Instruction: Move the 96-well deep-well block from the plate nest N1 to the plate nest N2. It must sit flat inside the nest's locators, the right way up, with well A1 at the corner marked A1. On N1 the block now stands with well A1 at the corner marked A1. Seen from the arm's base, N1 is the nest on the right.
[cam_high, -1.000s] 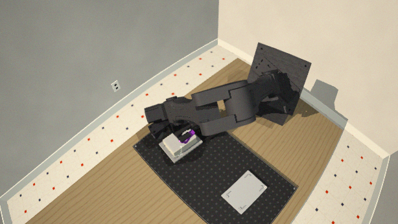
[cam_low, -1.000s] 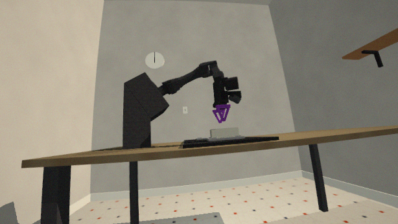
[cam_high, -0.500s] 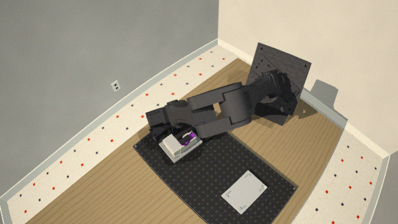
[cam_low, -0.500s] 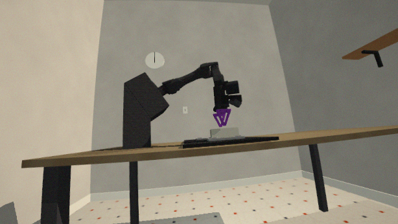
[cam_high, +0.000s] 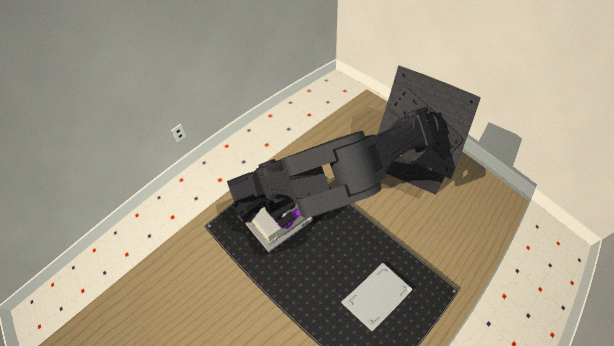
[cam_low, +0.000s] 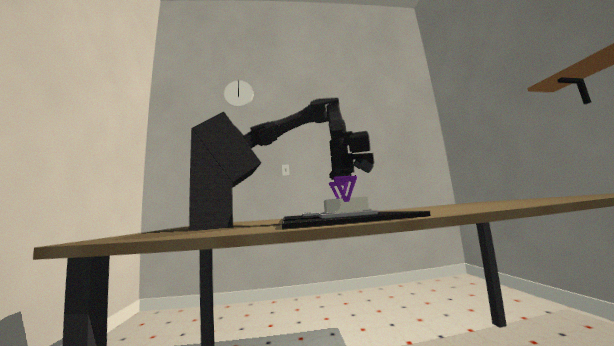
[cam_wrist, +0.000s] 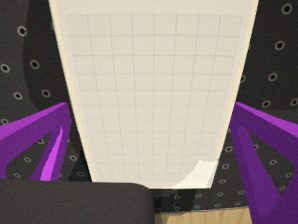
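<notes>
Right now the cream 96-well deep-well block is 2 cm below my hand.
</notes>
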